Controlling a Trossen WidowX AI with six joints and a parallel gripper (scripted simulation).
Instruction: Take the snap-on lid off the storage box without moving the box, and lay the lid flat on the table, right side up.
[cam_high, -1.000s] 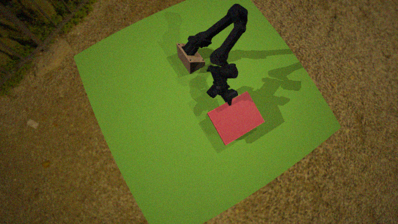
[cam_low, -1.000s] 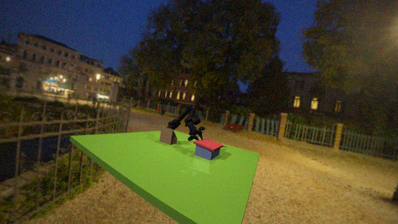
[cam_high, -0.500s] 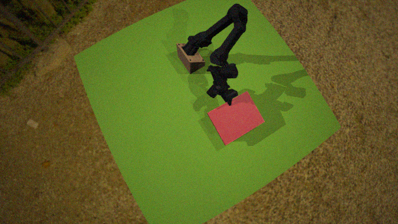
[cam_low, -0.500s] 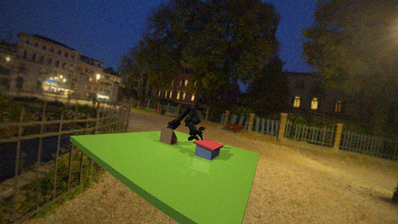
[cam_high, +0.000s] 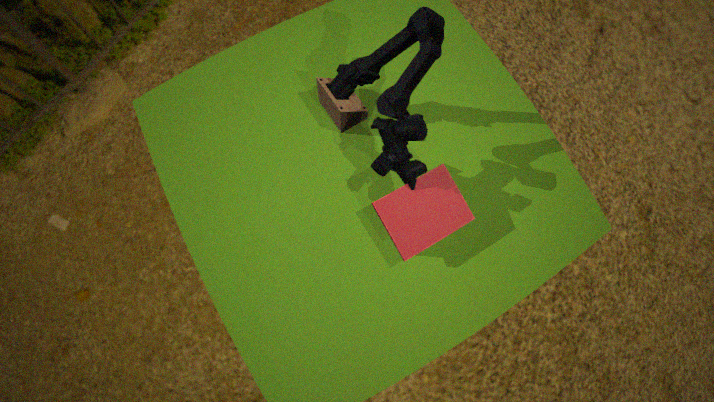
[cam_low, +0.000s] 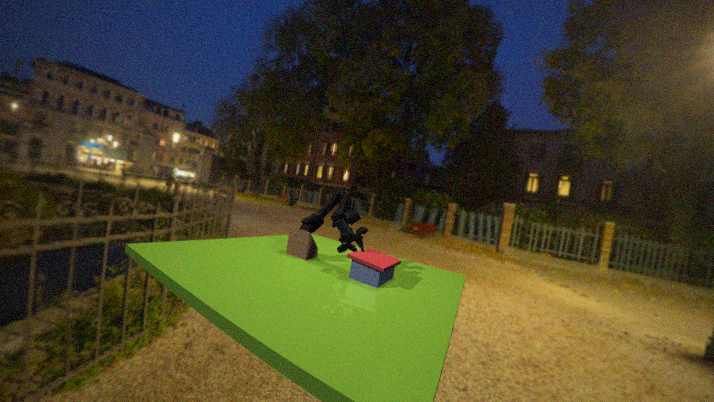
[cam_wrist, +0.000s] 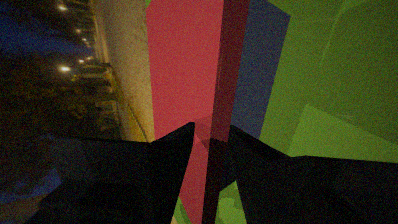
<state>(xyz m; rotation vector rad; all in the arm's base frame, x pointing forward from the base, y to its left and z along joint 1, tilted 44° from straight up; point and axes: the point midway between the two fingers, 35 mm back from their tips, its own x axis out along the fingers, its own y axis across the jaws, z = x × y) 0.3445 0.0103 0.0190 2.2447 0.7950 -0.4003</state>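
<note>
Now: gripper tip 8 cm short of the red lid. Round my gripper tip: storage box: 8 cm ahead, 5 cm below.
</note>
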